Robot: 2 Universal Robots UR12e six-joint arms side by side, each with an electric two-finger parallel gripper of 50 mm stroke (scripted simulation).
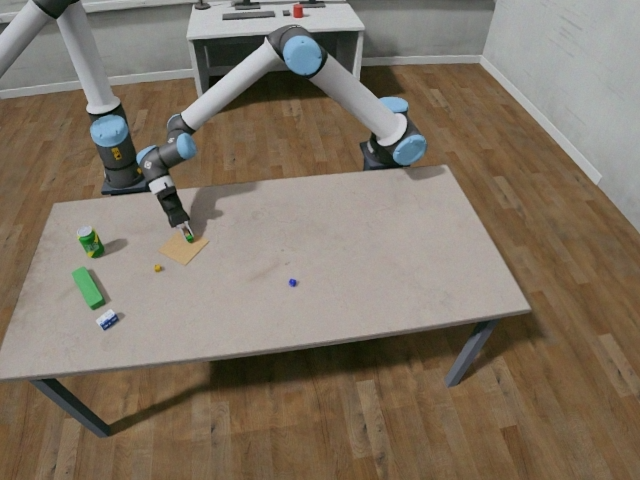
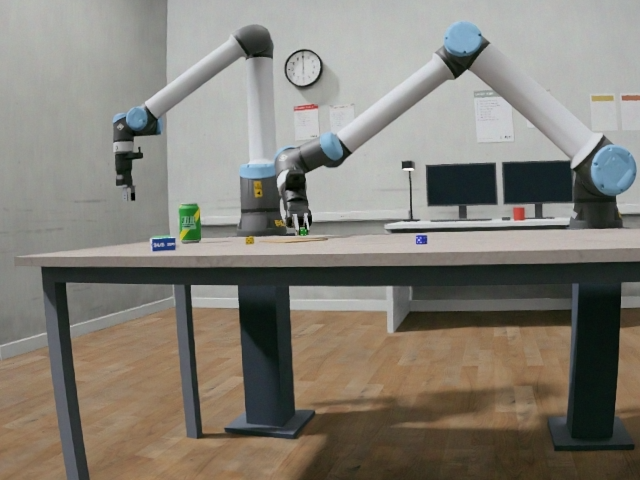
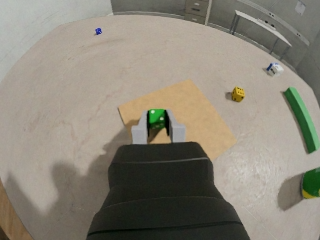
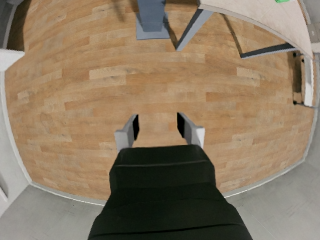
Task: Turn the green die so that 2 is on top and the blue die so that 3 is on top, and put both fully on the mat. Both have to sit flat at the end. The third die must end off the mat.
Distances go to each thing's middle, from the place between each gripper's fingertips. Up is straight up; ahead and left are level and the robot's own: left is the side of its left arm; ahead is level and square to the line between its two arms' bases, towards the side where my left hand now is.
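Tan mat (image 1: pixel 176 248): 3 cm below my left hand (image 2: pixel 303 232), 2 cm ahead of it, 2 cm to the right of it. By its middle, the mat is nearer to my left hand than to my right hand.
From my right hand, the mat: 170 mm below, 900 mm to the left, 480 mm ahead.
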